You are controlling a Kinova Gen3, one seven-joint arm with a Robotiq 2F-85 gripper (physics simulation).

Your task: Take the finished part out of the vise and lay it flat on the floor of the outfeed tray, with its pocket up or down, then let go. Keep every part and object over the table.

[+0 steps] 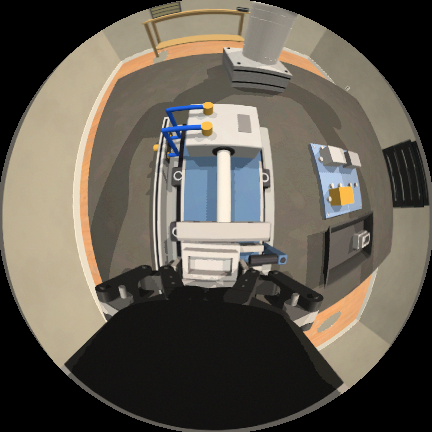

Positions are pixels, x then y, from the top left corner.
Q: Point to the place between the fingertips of my gripper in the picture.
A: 209,266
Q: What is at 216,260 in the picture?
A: A pocketed part.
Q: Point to a rail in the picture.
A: At 163,169
